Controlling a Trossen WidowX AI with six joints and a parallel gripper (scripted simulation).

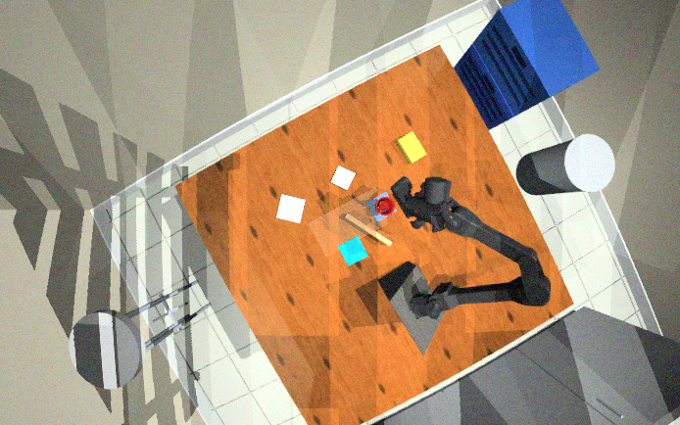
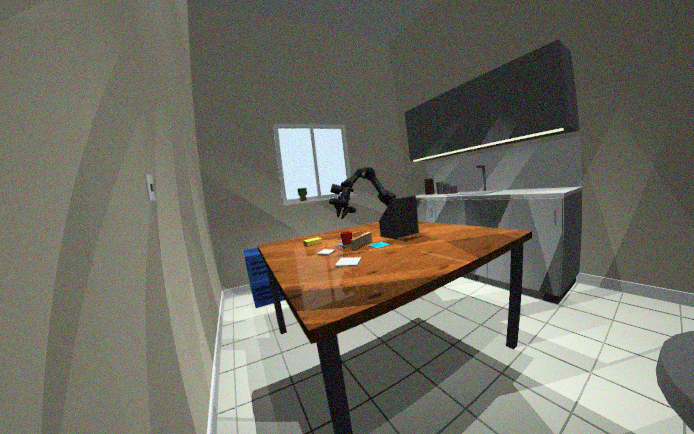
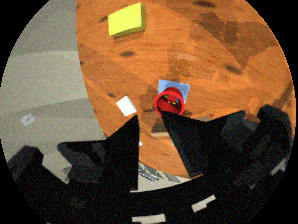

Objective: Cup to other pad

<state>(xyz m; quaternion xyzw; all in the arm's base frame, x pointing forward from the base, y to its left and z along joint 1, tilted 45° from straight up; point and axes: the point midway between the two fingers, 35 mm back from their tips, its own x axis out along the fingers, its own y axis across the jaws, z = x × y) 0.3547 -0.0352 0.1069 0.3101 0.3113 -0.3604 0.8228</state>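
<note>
The red cup lies 2 cm behind my gripper tip, 3 cm to the left of it and 13 cm below it. Round my gripper tip: light blue pad 2 cm behind, 3 cm to the left, 17 cm below; then wooden block 8 cm behind, 12 cm to the left, 15 cm below; then cyan pad 13 cm behind, 22 cm to the left, 17 cm below.
</note>
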